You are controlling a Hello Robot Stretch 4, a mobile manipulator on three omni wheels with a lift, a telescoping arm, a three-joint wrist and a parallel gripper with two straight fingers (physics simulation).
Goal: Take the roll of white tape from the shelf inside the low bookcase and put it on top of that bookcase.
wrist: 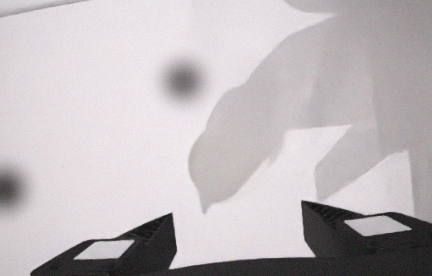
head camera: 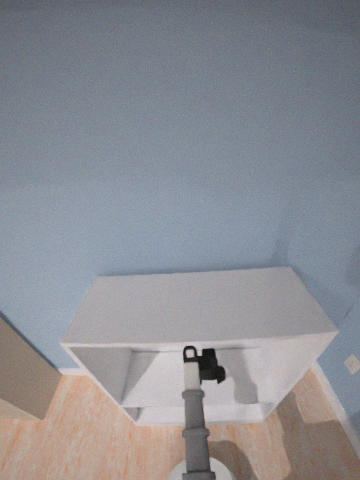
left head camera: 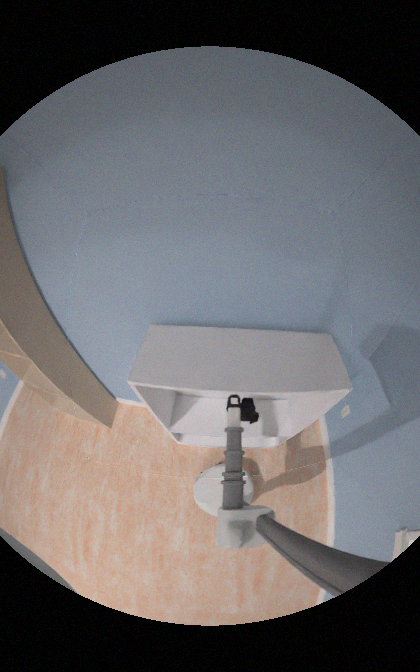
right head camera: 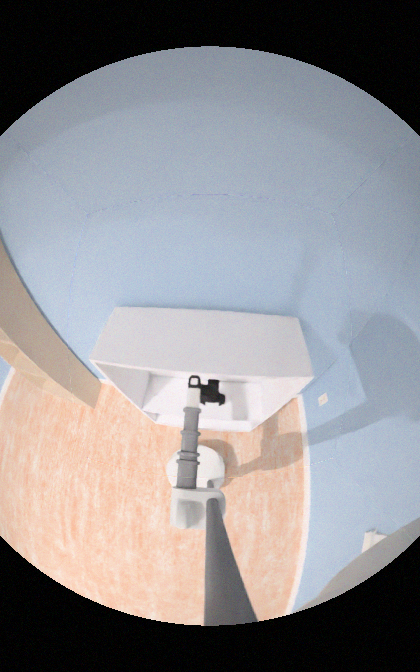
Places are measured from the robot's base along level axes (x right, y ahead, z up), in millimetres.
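Pixels of known places: gripper, fingertip midpoint: [wrist: 238, 226] [head camera: 209, 382].
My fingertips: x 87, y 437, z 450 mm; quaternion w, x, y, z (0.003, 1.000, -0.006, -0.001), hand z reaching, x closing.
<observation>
Behind a point stands the place of what it marks.
The low white bookcase [head camera: 200, 305] @[x 46, y 469, z 1033 mm] [left head camera: 240, 357] [right head camera: 205, 340] stands against the blue wall, its open front facing me. In the wrist view, a pale, faint round shape that looks like the roll of white tape [wrist: 220, 167] @[x 80, y 475, z 449 mm] lies on the white shelf [wrist: 75, 125] @[x -26, y 515, z 425 mm], in the shadow of my arm and gripper. Its outline blends with the shelf. It is ahead of my fingertips, a little left of the middle between them. My gripper [wrist: 238, 226] @[x 87, y 437, z 449 mm] is open, with nothing between the fingers. The tape does not show in the head views, where my black wrist covers part of the opening.
My telescoping arm [head camera: 195, 415] @[x 3, y 242, z 784 mm] [left head camera: 233, 450] [right head camera: 189, 435] reaches to the bookcase's front opening. The bookcase has side walls and a top board over the shelf. A tall beige cabinet [head camera: 25, 375] @[x -1031, y 529, z 343 mm] [left head camera: 45, 350] [right head camera: 40, 345] stands at the left. A wall with an outlet [head camera: 352, 364] @[x 918, y 464, z 373 mm] is at the right.
</observation>
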